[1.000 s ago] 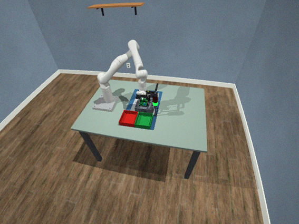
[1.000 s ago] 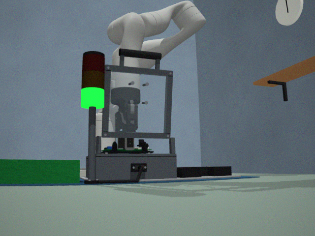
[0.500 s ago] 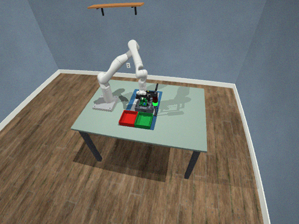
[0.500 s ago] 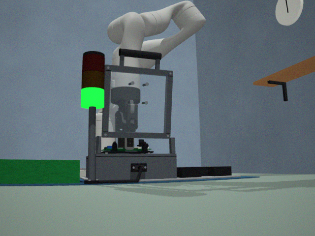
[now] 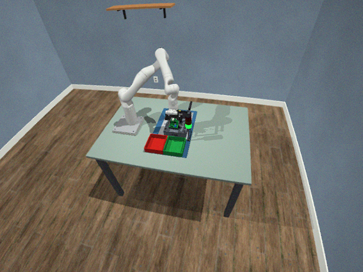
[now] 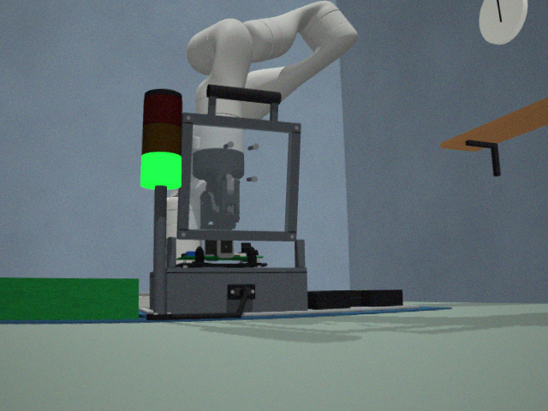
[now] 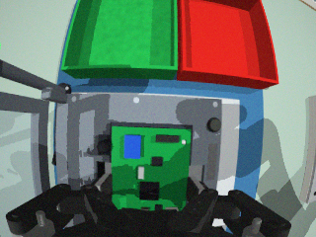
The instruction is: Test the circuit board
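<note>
Now: hand 8 cm short of the green bin, 19 cm to the left of it and 7 cm above it. Also, from my hand: red bin 6 cm behind, 22 cm to the right, 7 cm below; then green circuit board 1 cm below; then clear lid 11 cm ahead, 2 cm to the left, 10 cm above.
</note>
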